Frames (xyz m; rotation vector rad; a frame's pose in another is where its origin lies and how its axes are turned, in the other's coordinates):
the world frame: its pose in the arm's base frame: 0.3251 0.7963 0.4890 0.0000 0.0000 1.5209
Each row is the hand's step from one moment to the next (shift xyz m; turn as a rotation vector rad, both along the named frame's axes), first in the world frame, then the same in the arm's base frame.
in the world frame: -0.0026 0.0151 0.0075 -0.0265 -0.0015 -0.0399
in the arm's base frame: -0.0152 -0.0018 0.0075 0.0002 -0.0265 -0.0399
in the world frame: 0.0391 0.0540 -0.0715 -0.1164 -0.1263 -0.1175
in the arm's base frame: -0.0520 0.0417 -0.0715 0.1203 -0.1226 -0.1175
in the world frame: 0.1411 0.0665 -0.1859 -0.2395 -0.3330 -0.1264
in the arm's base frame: -0.0594 0.1442 -0.1859 0.3206 -0.2558 -0.1264
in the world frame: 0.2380 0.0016 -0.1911 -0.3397 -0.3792 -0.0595
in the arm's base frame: 0.0103 0.2378 -0.1911 0.3618 -0.3582 -0.0595
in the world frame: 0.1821 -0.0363 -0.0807 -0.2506 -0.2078 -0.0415
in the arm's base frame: 0.0453 0.1801 -0.0807 0.1950 -0.2607 -0.0415
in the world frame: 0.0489 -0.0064 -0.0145 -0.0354 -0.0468 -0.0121
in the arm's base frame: 0.0088 0.0485 -0.0145 0.0450 -0.0377 -0.0121
